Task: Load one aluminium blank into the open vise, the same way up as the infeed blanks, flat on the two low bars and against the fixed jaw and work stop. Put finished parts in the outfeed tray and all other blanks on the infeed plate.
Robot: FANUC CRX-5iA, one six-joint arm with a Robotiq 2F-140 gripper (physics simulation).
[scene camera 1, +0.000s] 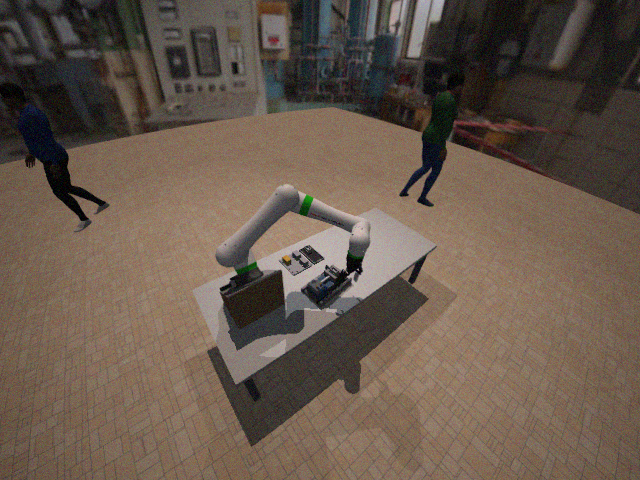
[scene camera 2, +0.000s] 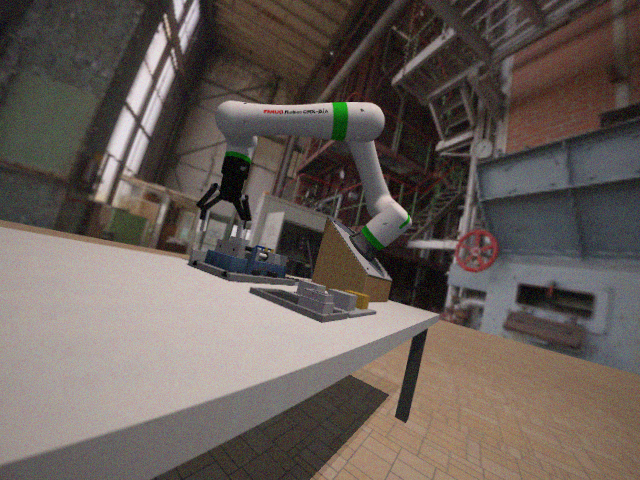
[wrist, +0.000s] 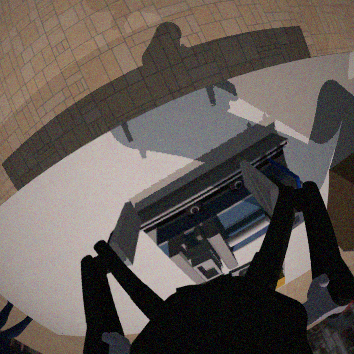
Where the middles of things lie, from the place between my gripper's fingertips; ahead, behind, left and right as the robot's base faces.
My gripper is now 43 cm to the right of the dark outfeed tray (scene camera 2: 290,301), 11 cm short of it and 11 cm above it.
